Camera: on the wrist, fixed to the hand. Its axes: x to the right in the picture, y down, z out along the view.
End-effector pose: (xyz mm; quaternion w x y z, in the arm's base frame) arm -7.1 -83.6 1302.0 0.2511 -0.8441 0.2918 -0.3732
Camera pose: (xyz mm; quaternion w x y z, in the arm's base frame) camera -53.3 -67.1 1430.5 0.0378 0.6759 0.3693 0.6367
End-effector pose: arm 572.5 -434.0 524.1 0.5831 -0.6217 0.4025 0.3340
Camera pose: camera 649.3 -545.5 548.7 0.6249 -0.7012 0.0129 -0.3431
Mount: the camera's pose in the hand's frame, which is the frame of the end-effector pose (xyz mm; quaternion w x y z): 25.4 -80.0 -109.0 0.6909 0.1220 0.2035 -0.6830
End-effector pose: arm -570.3 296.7 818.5 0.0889 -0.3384 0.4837 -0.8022
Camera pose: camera -643.3 404.1 864.0 0.5436 0.3901 -0.0233 0.7428
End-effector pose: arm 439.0 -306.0 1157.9 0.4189 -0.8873 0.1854 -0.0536
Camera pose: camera 457.9 -347.9 1287.6 0.3233 -0.6776 -0.3992 -0.5263
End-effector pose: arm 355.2 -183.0 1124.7 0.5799 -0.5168 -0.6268 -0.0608
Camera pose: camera 375.4 -278.7 1221.5 0.5497 0.1542 -0.6754 -0.4668
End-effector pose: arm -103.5 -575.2 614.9 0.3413 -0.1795 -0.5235 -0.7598
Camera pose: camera -168.7 -666.1 534.8 0.1547 -0.4298 0.5075 0.7306
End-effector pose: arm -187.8 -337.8 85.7 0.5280 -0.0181 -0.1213 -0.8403
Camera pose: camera -259.7 -351.5 -30.8 0.1822 -0.3058 0.0912 0.9300
